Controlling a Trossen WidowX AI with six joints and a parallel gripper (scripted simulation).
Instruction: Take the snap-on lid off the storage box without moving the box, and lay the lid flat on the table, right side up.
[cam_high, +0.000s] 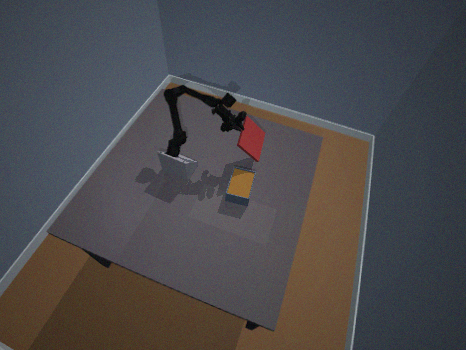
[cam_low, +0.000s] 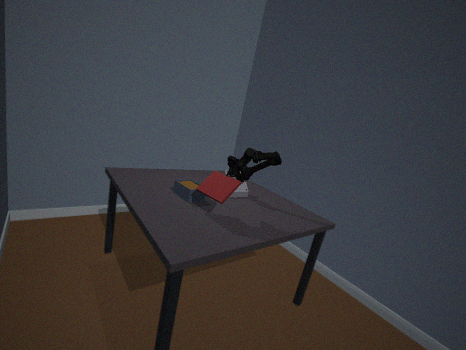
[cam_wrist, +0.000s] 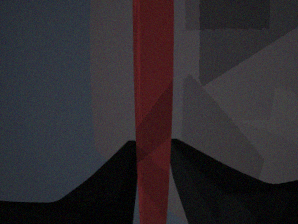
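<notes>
Now: gripper tip 60 mm short of the red lid, 10 mm to the right of it and 50 mm above it. From my gripper tip the other things lie so: grey storage box 100 mm ahead, 250 mm to the right, 180 mm below.
</notes>
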